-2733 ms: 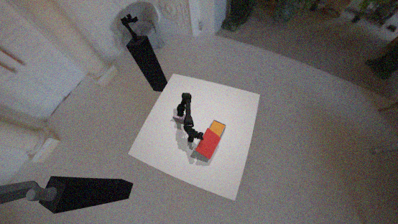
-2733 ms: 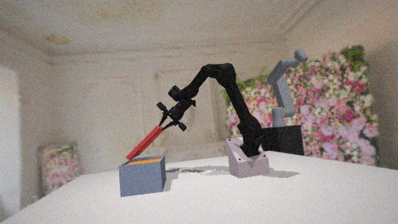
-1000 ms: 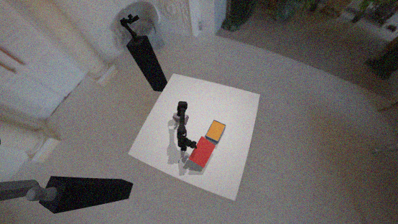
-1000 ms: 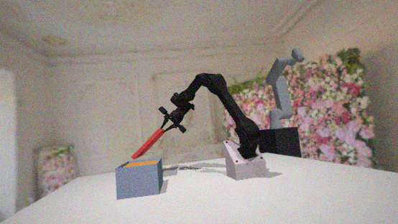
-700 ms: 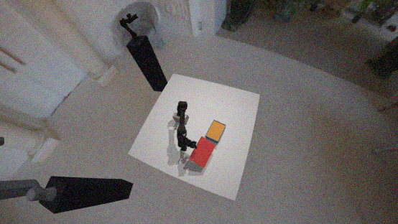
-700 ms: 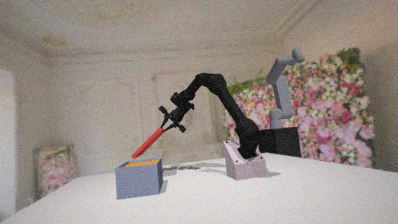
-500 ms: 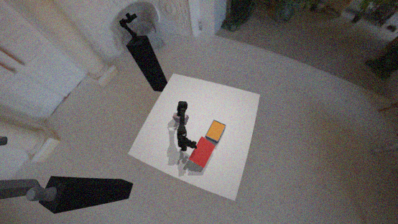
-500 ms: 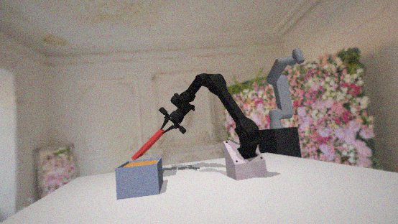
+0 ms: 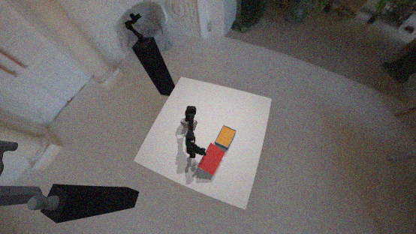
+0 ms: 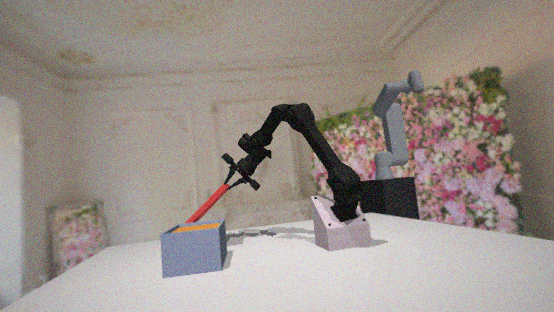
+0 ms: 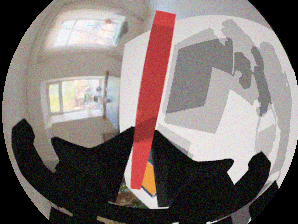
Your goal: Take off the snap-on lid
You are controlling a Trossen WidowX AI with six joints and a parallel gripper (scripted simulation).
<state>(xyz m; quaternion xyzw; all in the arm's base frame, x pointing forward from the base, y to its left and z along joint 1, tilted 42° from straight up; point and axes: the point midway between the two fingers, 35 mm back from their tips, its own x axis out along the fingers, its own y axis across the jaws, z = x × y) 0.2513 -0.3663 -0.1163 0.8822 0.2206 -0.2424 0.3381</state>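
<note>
Right now my gripper tip is 60 mm short of the red lid, 50 mm above it and 20 mm to the left of it. The rest, counted from my gripper tip: storage box (250 mm to the left, 150 mm below, 140 mm ahead).
</note>
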